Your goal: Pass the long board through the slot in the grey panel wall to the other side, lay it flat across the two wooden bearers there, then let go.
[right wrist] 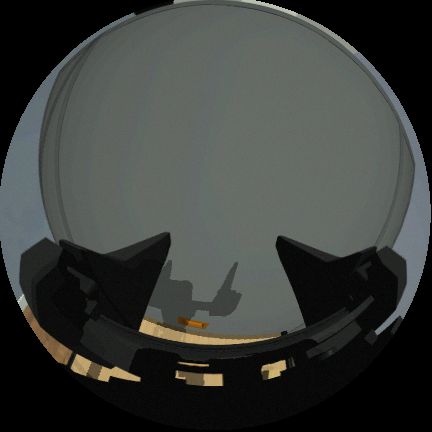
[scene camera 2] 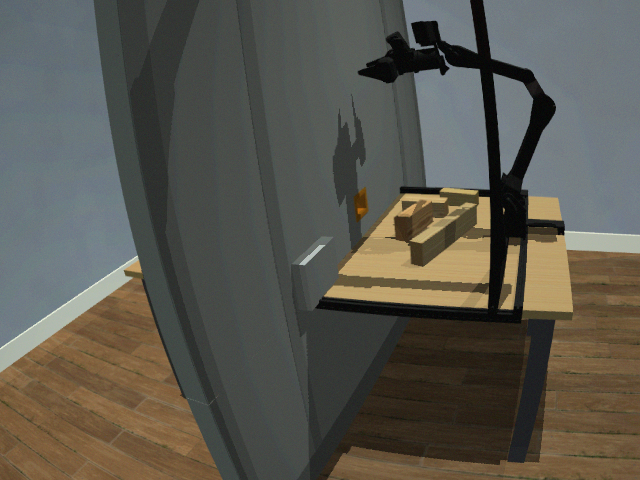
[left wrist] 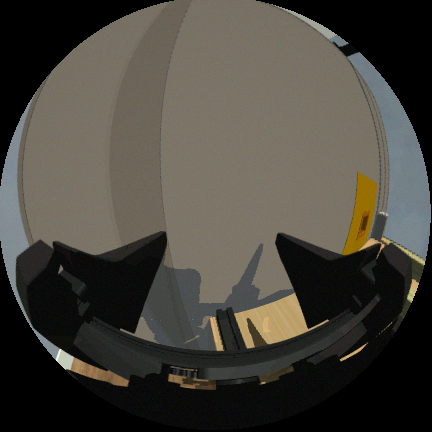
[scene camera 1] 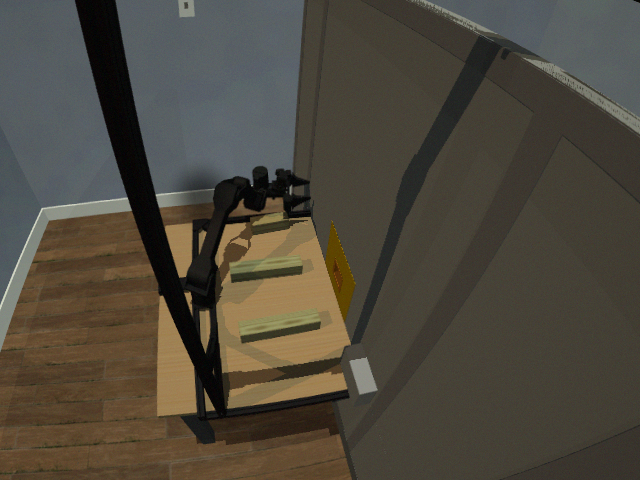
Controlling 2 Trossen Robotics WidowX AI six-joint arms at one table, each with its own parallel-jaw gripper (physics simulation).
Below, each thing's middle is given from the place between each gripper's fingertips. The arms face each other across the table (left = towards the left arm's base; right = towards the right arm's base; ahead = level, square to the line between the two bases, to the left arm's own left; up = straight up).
I see the grey block (scene camera 2: 315, 271) 720 mm behind my left hand, 20 mm to the right of it and 80 mm below it.
Right now my right hand is 410 mm above the grey block, 320 mm past it and 90 mm to the right of it.
